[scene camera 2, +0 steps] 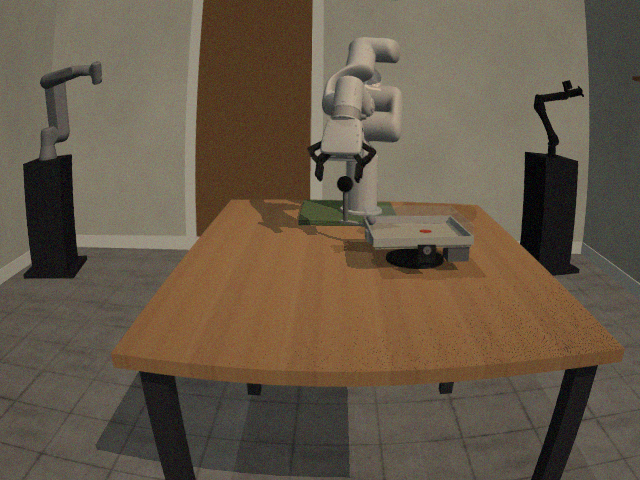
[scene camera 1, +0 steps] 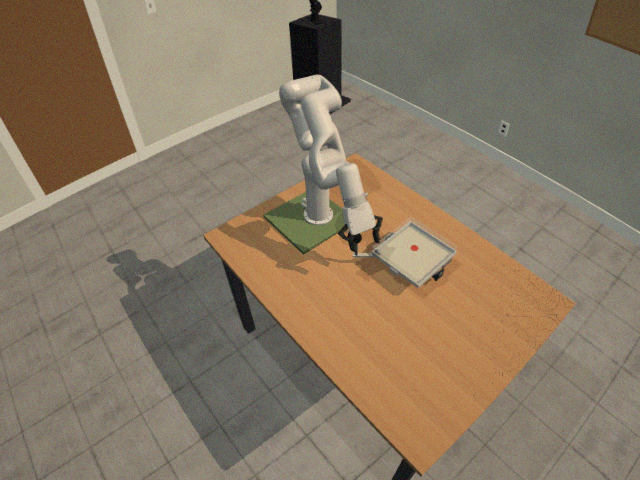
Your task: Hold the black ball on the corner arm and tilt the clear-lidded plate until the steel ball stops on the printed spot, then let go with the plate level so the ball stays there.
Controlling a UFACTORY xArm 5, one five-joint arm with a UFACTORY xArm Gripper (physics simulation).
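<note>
My gripper is open. Its spread fingers are around or just above the black ball, with nothing held. The ball sits on the upright post of the corner arm. The clear-lidded plate looks about level; a slight tilt is hard to tell. The red printed spot is at its middle. A grey ball, apparently the steel ball, shows at the plate's back left corner in scene camera 2, off the spot; I cannot make it out in scene camera 1.
A black round base stands under the plate, with a grey block below its right side. A green mat lies under the arm's base on the wooden table. Black pedestals stand on the floor beyond the table.
</note>
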